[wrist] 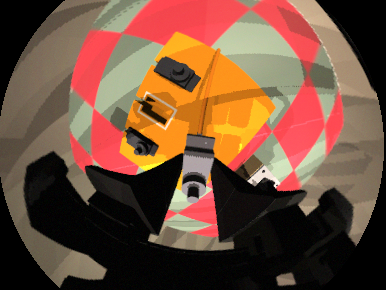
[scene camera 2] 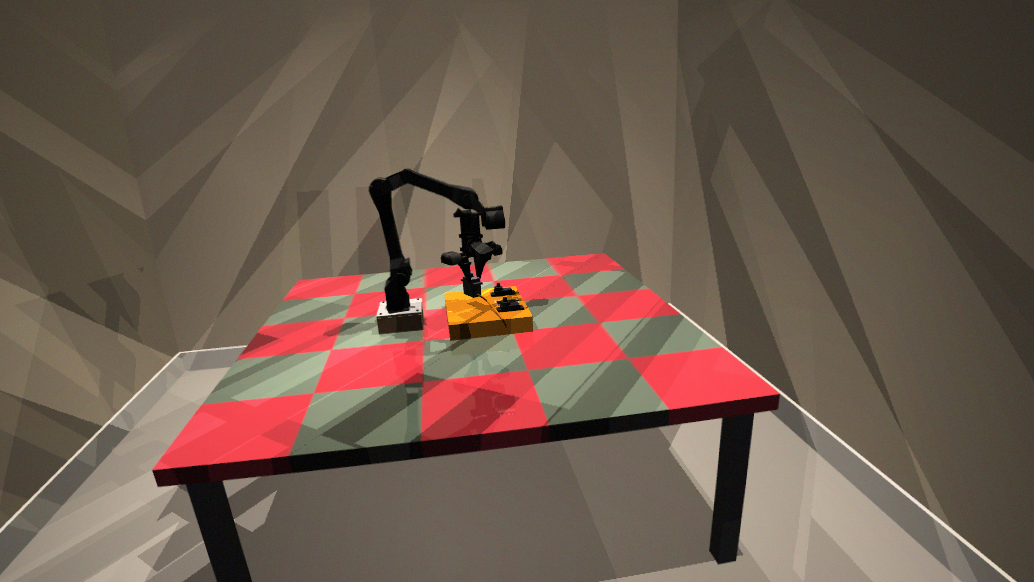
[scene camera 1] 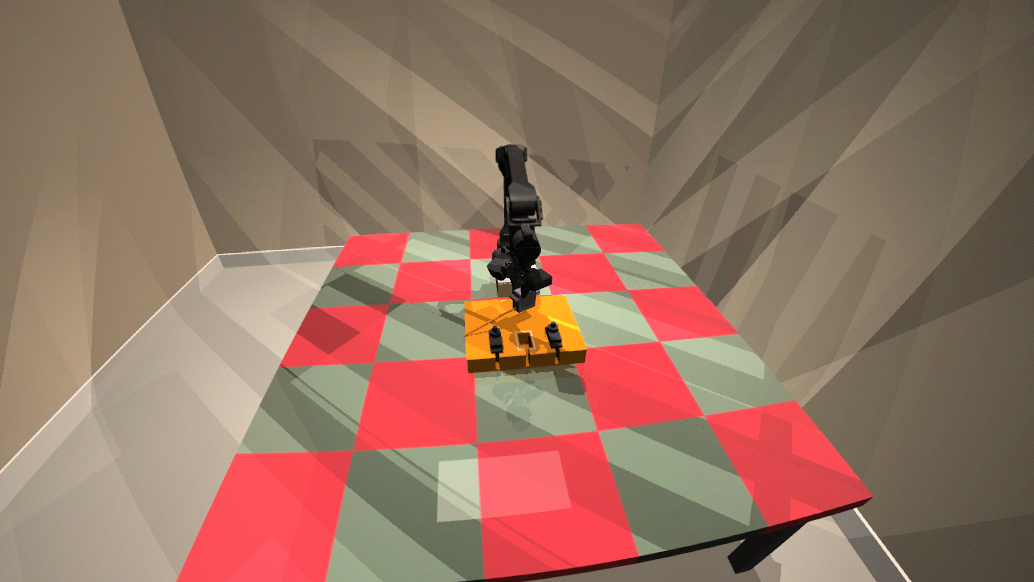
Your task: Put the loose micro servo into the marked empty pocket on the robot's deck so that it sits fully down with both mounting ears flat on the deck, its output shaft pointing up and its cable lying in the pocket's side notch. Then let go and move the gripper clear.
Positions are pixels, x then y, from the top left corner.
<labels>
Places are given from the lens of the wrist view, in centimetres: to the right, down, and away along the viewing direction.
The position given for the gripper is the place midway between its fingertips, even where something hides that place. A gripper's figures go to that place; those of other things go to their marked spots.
gripper (wrist: 197, 158): 1, 1, 10
micro servo (wrist: 199, 155): 1, 1, 8
deck (wrist: 237, 107): 8, -7, 14
The marked spots on the micro servo and the deck are 12 cm apart.
</labels>
